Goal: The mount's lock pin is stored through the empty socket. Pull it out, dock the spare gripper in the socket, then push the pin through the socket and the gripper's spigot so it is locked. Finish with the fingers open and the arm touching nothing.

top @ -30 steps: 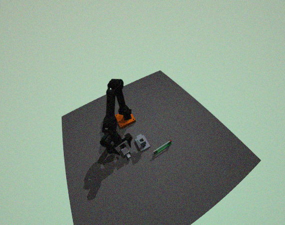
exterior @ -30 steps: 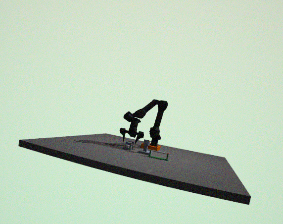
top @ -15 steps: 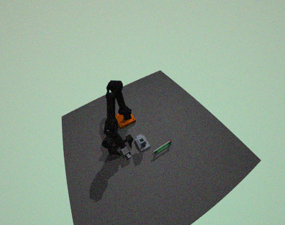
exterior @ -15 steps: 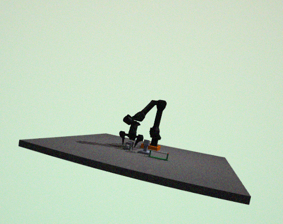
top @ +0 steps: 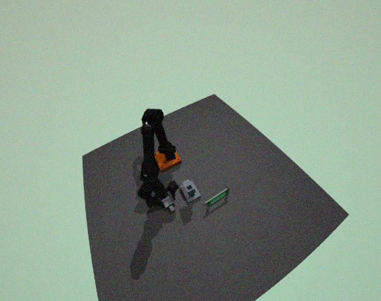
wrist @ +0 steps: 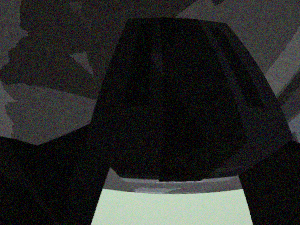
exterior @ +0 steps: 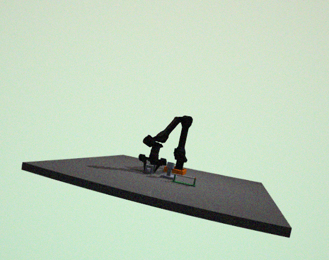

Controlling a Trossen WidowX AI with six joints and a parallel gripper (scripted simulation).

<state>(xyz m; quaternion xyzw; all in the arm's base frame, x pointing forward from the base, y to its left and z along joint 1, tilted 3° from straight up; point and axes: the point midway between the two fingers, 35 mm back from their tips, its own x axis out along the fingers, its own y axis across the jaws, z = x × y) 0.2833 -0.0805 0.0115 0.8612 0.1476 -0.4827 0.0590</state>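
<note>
Right now my gripper tip is 3 cm past the grey mount, 14 cm to the right of it and 4 cm below it. Round my gripper tip: green rest (5 cm ahead, 27 cm to the left, 1 cm above); then spare gripper (1 cm above).
</note>
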